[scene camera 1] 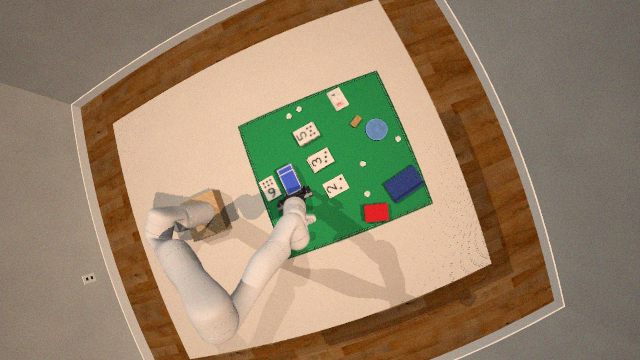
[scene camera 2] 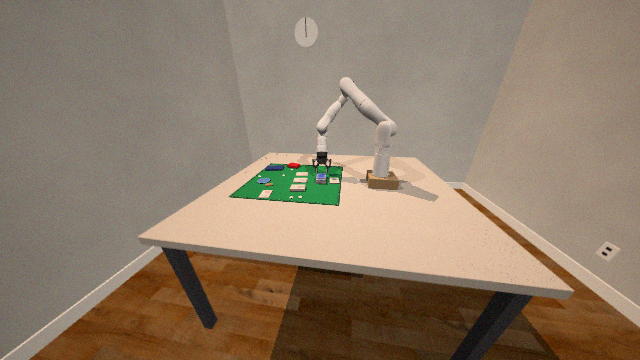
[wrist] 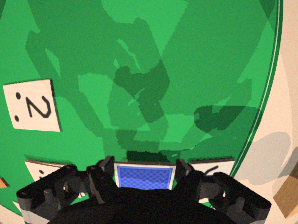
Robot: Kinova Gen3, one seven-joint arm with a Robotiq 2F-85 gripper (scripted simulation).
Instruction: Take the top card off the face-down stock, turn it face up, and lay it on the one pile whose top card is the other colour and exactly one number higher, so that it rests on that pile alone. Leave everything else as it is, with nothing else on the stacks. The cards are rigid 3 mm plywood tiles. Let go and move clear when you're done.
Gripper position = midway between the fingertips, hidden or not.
Observation:
In view: my gripper [wrist: 145, 166] and a green mat [scene camera 1: 270, 140].
The green mat is seen too in scene camera 2 [scene camera 2: 321, 193] and in the wrist view [wrist: 151, 88].

